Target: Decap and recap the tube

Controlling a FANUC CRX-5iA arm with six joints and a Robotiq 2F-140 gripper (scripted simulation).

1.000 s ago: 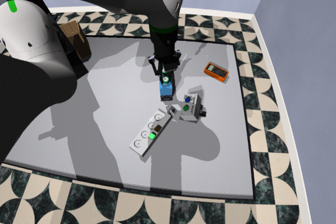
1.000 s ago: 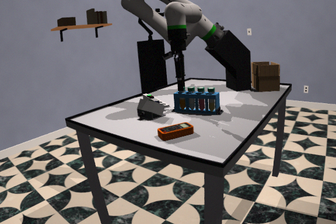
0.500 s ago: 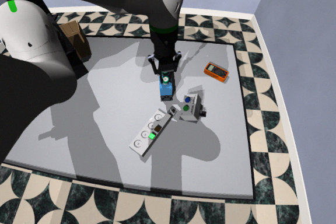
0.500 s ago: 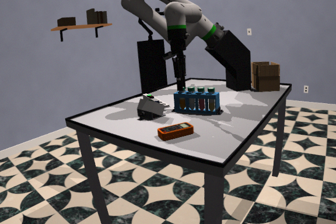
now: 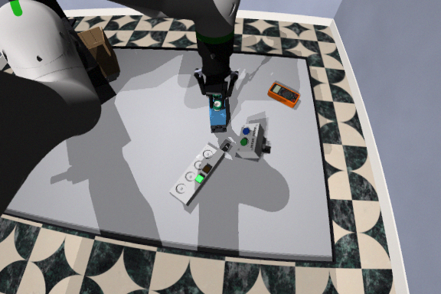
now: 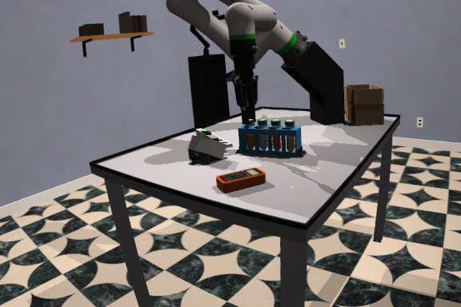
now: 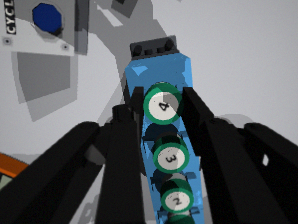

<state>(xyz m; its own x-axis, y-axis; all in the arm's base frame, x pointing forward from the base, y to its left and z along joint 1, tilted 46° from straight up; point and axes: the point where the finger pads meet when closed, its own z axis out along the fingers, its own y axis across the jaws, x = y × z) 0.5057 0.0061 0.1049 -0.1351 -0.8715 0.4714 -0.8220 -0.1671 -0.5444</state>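
Right now my hand is 9 cm short of the green ready key, 13 cm to the left of it and 7 cm above it. From my hand the other things lie so: blue cycle key 10 cm ahead, 9 cm to the right, 7 cm below; key housing 11 cm ahead, 11 cm to the right, 9 cm below; cap 10 cm to the left, 3 cm below.
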